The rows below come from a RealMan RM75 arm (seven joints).
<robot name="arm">
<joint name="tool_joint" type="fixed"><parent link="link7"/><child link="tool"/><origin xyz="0 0 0" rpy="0 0 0"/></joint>
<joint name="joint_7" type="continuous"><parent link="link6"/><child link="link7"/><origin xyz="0 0.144 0" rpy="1.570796 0 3.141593"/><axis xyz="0 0 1"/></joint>
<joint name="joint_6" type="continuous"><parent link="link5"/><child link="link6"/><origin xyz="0 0 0" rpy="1.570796 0 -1.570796"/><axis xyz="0 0 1"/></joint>
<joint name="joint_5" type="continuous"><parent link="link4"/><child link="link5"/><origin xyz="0 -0.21 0" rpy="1.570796 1.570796 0"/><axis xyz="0 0 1"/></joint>
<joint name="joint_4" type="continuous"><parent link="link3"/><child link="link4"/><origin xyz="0 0 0" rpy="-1.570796 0 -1.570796"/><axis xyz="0 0 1"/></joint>
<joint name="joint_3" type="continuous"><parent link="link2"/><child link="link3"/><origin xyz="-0.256 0 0" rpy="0 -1.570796 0"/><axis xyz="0 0 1"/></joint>
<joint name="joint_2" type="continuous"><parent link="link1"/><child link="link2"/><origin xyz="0 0 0" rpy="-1.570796 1.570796 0"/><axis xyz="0 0 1"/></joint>
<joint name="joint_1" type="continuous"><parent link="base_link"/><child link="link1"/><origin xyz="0 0 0.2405" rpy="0 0 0"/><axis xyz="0 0 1"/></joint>
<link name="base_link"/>
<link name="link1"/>
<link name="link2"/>
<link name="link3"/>
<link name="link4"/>
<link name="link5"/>
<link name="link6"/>
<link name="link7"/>
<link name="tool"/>
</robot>
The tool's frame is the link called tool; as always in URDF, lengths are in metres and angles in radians. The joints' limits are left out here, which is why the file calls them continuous.
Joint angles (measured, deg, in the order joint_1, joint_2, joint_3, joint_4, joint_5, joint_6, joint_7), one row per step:
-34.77 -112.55 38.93 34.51 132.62 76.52 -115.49
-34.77 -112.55 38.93 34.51 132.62 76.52 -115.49
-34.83 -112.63 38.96 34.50 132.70 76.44 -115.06
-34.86 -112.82 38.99 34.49 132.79 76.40 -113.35
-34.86 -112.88 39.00 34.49 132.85 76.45 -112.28
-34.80 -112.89 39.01 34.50 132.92 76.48 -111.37
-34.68 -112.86 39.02 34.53 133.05 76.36 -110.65
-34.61 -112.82 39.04 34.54 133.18 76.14 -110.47
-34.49 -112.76 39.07 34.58 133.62 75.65 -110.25
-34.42 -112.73 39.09 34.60 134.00 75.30 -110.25
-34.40 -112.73 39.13 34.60 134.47 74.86 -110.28
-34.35 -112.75 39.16 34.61 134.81 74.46 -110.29
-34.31 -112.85 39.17 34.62 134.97 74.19 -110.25
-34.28 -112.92 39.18 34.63 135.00 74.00 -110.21
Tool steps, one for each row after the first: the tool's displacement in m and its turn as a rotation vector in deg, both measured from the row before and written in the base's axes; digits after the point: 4 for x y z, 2 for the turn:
0.0000 0.0000 0.0000 0.00 0.00 0.00
0.0003 0.0002 -0.0007 -0.06 0.21 -0.44
0.0005 -0.0003 -0.0016 -0.18 0.59 -1.61
0.0001 -0.0003 -0.0006 -0.13 0.38 -1.00
-0.0004 -0.0005 -0.0001 -0.09 0.38 -0.80
-0.0012 -0.0005 0.0004 0.04 0.48 -0.54
-0.0011 0.0000 0.0004 0.12 0.34 -0.06
-0.0025 -0.0001 0.0008 0.18 0.79 0.01
-0.0018 -0.0001 0.0004 0.09 0.55 0.15
-0.0017 0.0001 0.0001 0.07 0.64 0.15
-0.0015 0.0000 0.0000 0.11 0.50 0.14
-0.0006 -0.0001 -0.0006 0.07 0.22 0.05
-0.0003 0.0000 -0.0004 0.10 0.10 0.02

